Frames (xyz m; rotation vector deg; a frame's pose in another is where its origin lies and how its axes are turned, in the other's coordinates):
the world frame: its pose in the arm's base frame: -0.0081 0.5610 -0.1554 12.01 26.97 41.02
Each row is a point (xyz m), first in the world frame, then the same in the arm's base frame.
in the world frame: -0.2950 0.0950 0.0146
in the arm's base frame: -0.2498 0.4324 -0.0094
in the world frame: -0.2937 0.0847 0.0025
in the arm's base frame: -0.2488 0.4259 -0.0239
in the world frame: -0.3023 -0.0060 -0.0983
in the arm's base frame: -0.2504 0.3557 -0.1402
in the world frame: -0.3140 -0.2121 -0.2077
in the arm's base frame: -0.1912 0.1982 -0.3024
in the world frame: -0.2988 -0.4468 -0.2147
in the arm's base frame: -0.0484 0.0351 -0.3938
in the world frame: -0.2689 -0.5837 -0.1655
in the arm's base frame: 0.0744 -0.0472 -0.4077
